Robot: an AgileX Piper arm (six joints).
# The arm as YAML. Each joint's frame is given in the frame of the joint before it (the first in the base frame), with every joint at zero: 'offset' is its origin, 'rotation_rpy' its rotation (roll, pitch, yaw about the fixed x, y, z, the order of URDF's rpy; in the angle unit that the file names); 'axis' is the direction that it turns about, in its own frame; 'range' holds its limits. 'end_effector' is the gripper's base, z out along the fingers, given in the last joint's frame.
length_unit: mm
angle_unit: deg
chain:
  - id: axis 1
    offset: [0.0, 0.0, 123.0]
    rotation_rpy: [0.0, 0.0, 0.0]
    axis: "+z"
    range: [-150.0, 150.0]
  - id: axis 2
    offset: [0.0, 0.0, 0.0]
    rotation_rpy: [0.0, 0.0, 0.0]
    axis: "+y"
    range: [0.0, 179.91]
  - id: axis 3
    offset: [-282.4, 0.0, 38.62]
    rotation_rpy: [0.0, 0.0, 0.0]
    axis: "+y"
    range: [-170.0, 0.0]
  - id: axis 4
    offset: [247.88, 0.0, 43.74]
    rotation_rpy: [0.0, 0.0, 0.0]
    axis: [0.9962, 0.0, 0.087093]
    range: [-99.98, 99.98]
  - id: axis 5
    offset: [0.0, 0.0, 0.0]
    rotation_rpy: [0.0, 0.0, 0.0]
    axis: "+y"
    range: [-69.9, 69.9]
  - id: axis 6
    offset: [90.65, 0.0, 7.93]
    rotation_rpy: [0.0, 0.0, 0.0]
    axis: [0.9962, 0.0, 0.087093]
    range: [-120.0, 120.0]
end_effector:
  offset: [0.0, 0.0, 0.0]
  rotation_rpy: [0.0, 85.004, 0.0]
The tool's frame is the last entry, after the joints.
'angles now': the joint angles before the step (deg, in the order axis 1, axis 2, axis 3, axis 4, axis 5, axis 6). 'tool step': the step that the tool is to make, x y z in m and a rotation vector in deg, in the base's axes. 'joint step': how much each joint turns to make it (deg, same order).
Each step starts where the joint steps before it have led.
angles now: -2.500 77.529 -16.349 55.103 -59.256 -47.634
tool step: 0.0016 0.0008 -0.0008 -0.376 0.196 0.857
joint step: 0.004 0.434 0.003 -1.100 -0.025 0.346
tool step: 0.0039 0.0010 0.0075 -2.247 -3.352 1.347
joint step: 0.009 0.031 -0.496 -3.261 -2.618 2.004
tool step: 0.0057 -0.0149 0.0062 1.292 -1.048 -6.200
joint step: -3.061 1.217 -3.437 4.115 0.221 -1.611
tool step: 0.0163 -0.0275 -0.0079 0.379 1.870 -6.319
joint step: -6.228 6.896 -4.971 0.112 0.007 0.034
